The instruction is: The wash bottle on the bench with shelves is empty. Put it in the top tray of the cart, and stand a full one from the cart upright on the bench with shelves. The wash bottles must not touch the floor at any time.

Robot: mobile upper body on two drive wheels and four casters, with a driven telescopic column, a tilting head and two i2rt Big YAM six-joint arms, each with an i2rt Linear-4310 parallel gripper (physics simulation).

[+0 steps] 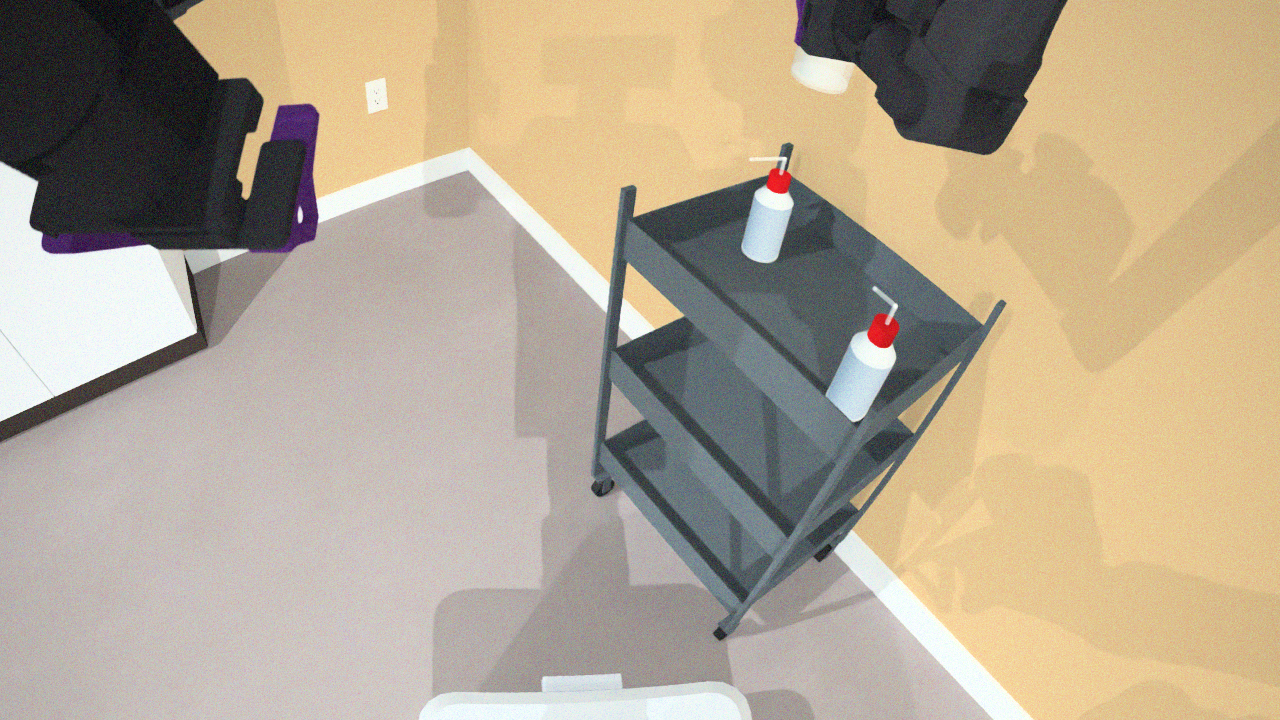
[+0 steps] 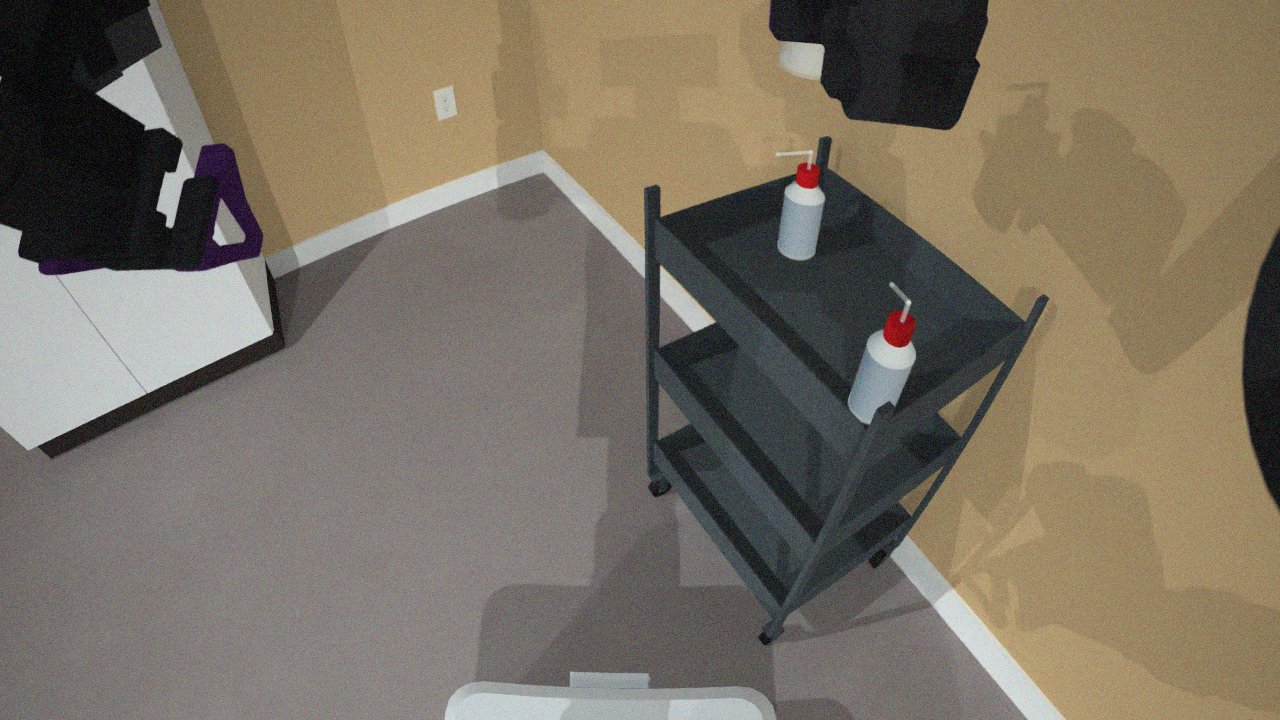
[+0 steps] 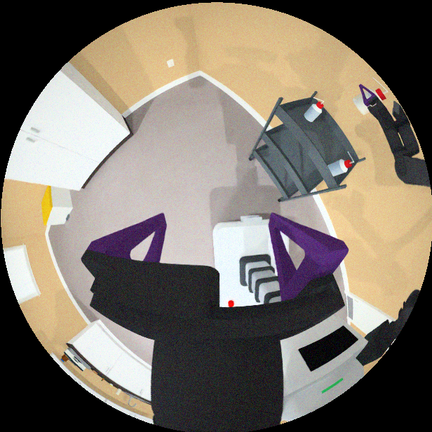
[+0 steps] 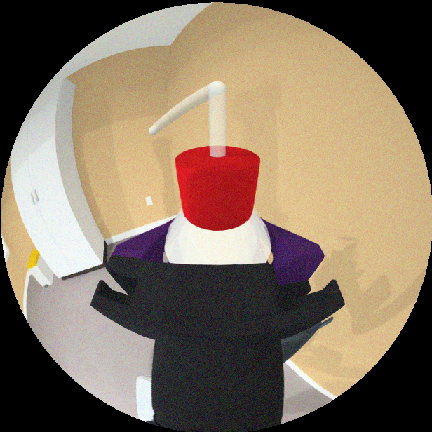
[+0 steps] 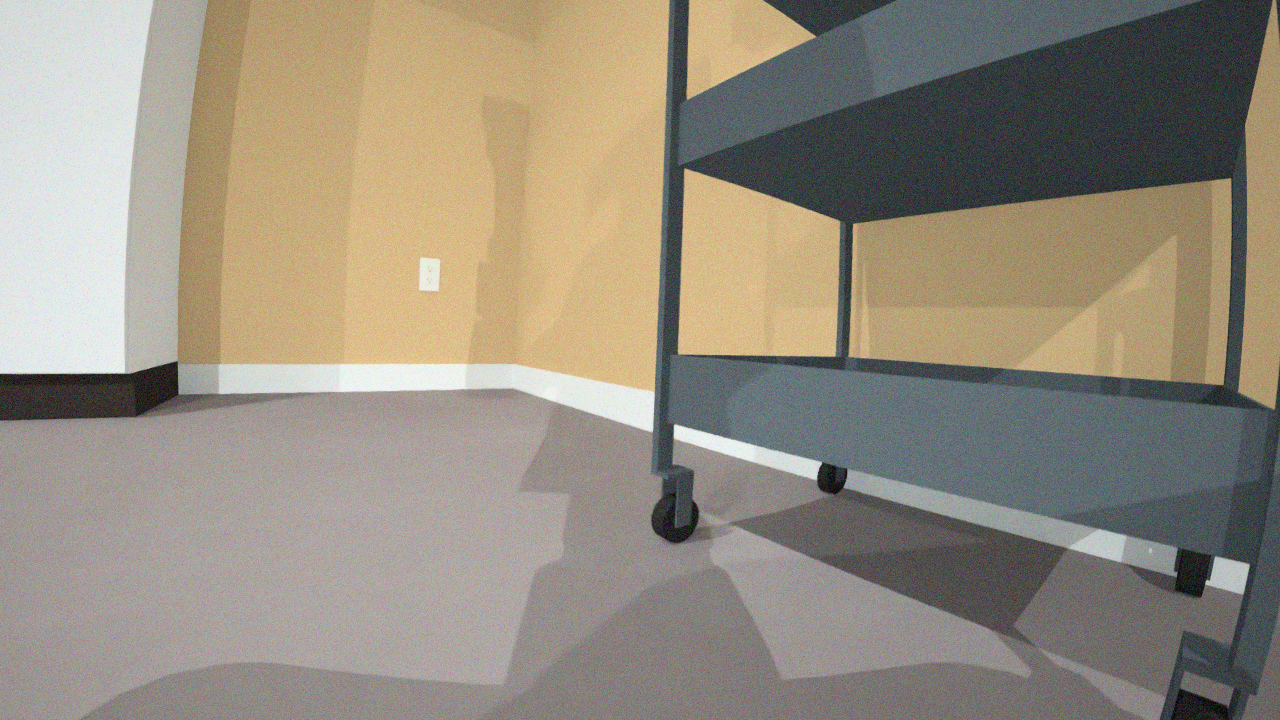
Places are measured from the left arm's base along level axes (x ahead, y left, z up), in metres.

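Pixels of known places: left gripper, fingertip midpoint: [image 1: 238, 229] [image 2: 204, 248].
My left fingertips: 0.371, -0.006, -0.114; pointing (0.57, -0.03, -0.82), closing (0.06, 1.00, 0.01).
Note:
Behind a point stands the place of what it marks, as x, y, z.
My right gripper [image 4: 217, 218] is shut on a wash bottle [image 1: 821, 73] {0.644, -0.432, -0.121} [image 2: 801, 60] {0.645, -0.429, -0.123} [image 3: 360, 104] [image 4: 217, 192] with a red cap and bent spout. It holds the bottle upright in the air, above and beyond the cart [image 1: 689, 293] {0.714, -0.370, -0.475} [image 2: 716, 293] {0.706, -0.374, -0.470} [image 5: 939, 438] {0.600, -0.438, -1.012}. Two more red-capped wash bottles stand upright in the cart's top tray: the far bottle [image 1: 767, 223] {0.832, -0.501, -0.440} [image 2: 800, 219] {0.831, -0.504, -0.438} [image 3: 313, 113] by the back corner, and the near bottle [image 1: 861, 376] {0.533, -0.540, -0.432} [image 2: 880, 376] {0.532, -0.542, -0.429} [image 3: 338, 168] by the front corner post. My left gripper [image 3: 217, 218] is open and empty, left of the cart. I cannot identify the bench with shelves.
The cart stands close to the tan wall on the right. A tall white cabinet [image 1: 89, 322] {1.119, 1.018, -0.899} [image 2: 179, 331] {1.119, 1.018, -0.922} [image 3: 75, 130] [image 5: 71, 179] {1.191, 0.898, -0.671} stands at the left. My white base [image 1: 581, 703] {0.297, -0.220, -0.916} [image 3: 232, 250] is near the cart. A low white unit [image 3: 111, 354] with small items on top is at lower left.

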